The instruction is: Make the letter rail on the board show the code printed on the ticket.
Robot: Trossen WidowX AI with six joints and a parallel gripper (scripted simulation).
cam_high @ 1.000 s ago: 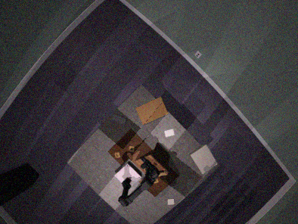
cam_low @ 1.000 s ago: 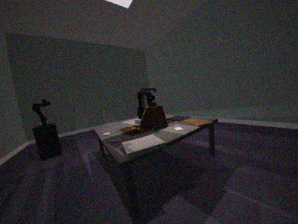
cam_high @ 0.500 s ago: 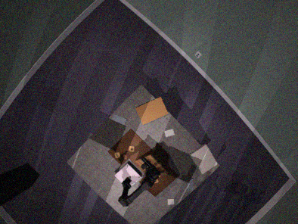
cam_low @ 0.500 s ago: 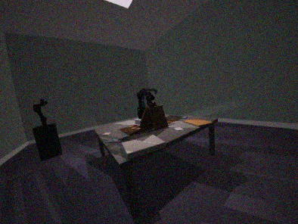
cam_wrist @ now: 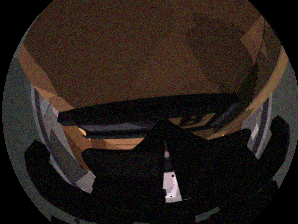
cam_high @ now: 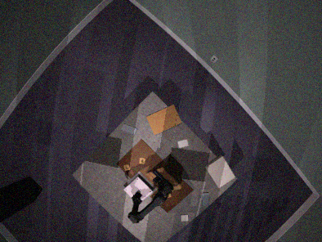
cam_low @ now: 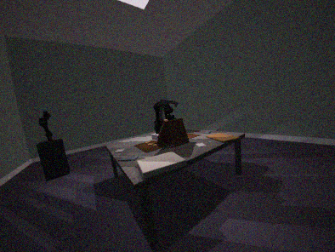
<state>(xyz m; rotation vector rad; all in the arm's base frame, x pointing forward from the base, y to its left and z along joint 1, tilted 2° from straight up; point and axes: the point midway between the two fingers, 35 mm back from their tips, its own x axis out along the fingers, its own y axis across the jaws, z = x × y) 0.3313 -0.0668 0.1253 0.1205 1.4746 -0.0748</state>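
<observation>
The tan letter tile lies 3 cm to the right of my gripper tip. Round my gripper tip: small white card 36 cm ahead, 4 cm to the left, 17 cm below; brown mat 13 cm behind, 5 cm to the left, 17 cm below; white ticket 6 cm behind, 1 cm to the right, 8 cm below.
</observation>
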